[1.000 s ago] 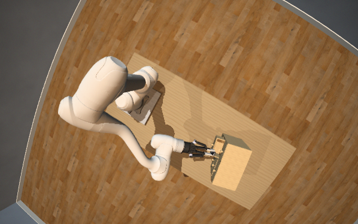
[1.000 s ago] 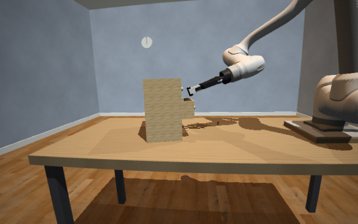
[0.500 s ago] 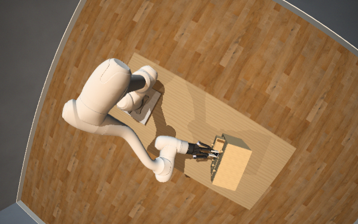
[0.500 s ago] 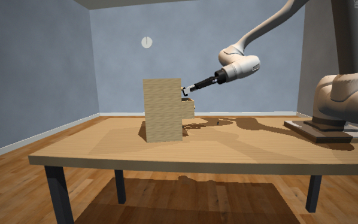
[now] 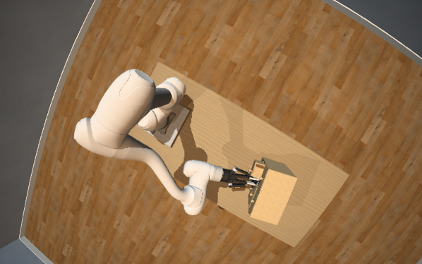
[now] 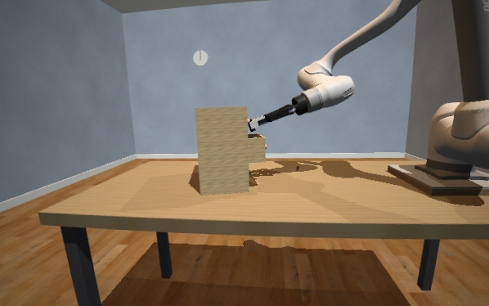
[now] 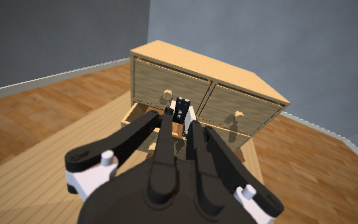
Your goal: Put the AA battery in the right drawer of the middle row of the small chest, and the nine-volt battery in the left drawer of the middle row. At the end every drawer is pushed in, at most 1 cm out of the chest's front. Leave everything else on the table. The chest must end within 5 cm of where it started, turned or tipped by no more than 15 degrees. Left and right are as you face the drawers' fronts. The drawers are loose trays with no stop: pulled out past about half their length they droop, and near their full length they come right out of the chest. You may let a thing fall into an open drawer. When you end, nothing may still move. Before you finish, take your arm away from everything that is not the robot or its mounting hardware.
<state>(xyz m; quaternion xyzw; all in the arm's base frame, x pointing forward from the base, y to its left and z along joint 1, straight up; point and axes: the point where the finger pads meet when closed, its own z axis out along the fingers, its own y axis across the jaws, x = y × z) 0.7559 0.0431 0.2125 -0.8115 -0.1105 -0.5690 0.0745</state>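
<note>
The black nine-volt battery lies 30 mm ahead of my hand and 10 mm to the left of it. Also, from my hand: black AA battery 240 mm below, 200 mm to the right, 170 mm behind; then orange AA battery 140 mm ahead, 130 mm below, 60 mm to the right.
</note>
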